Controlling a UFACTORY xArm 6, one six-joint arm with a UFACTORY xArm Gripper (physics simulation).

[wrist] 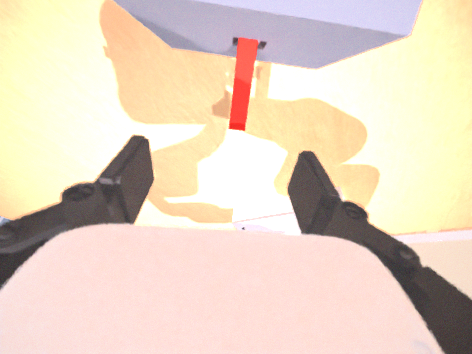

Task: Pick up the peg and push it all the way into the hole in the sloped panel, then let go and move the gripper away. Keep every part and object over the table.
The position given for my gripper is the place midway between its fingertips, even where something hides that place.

I see my gripper (224,164) and a red peg (246,53).
